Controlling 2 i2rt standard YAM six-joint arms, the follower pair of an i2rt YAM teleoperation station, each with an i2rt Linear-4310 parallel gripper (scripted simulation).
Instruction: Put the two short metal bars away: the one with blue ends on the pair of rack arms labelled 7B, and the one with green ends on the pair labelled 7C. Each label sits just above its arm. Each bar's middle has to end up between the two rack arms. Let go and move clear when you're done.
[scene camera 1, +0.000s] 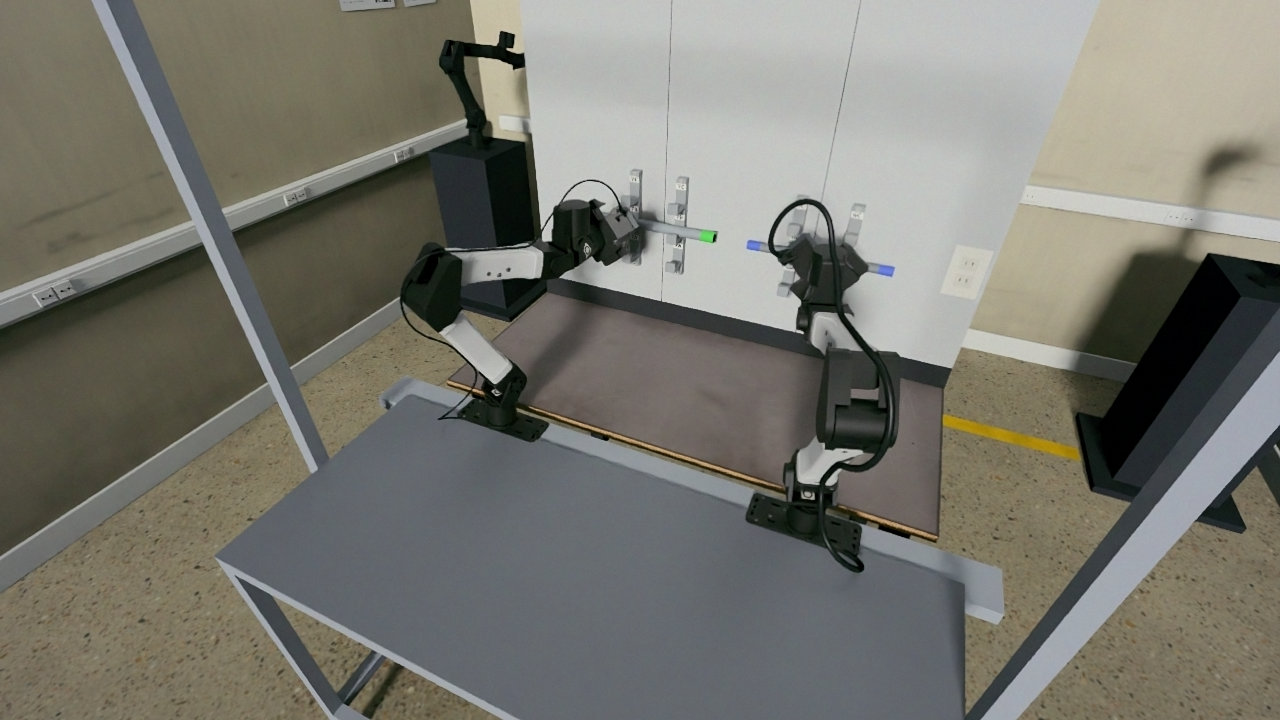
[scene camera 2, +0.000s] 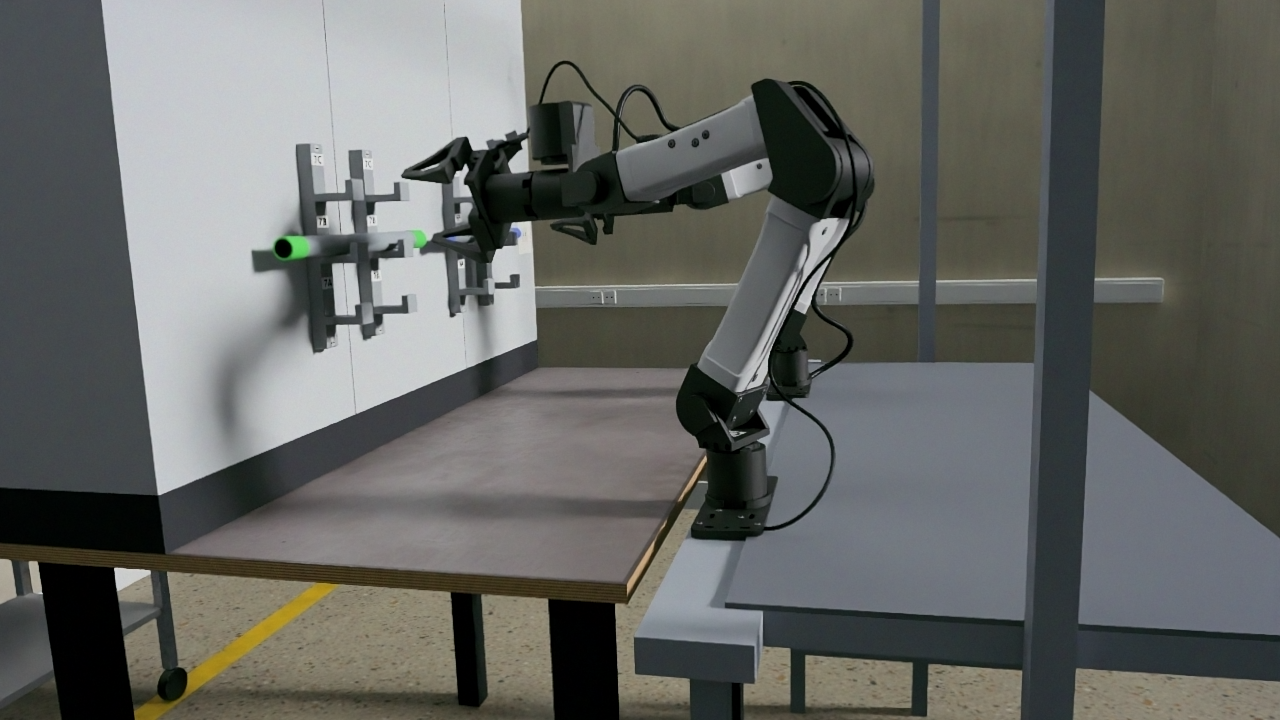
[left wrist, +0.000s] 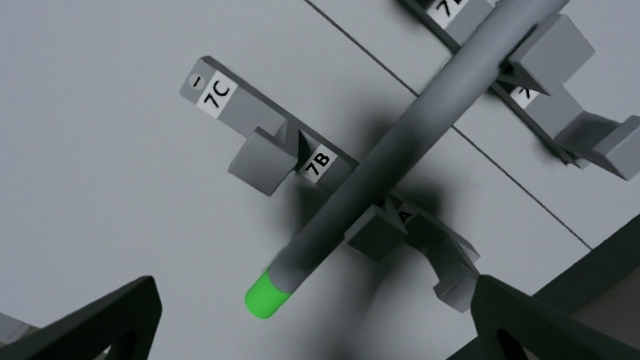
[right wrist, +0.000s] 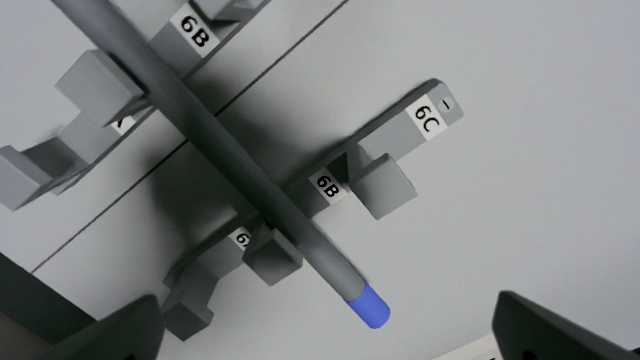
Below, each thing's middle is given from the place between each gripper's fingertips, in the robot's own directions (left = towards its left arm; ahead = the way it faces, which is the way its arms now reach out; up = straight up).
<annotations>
The green-ended bar (scene camera 2: 295, 247) lies 120 mm ahead of my left hand (scene camera 2: 418, 207), 40 mm to the right of it and 40 mm below it. From my left hand the other things lie so: wall socket plate (scene camera 1: 984, 256): 170 mm ahead, 750 mm to the right, 30 mm below.
Right now the wall socket plate is 260 mm to the right of my right hand, 160 mm ahead of it and 40 mm below it. The rest, counted from my right hand: green-ended bar 450 mm to the left, 120 mm ahead, 50 mm below.
</annotations>
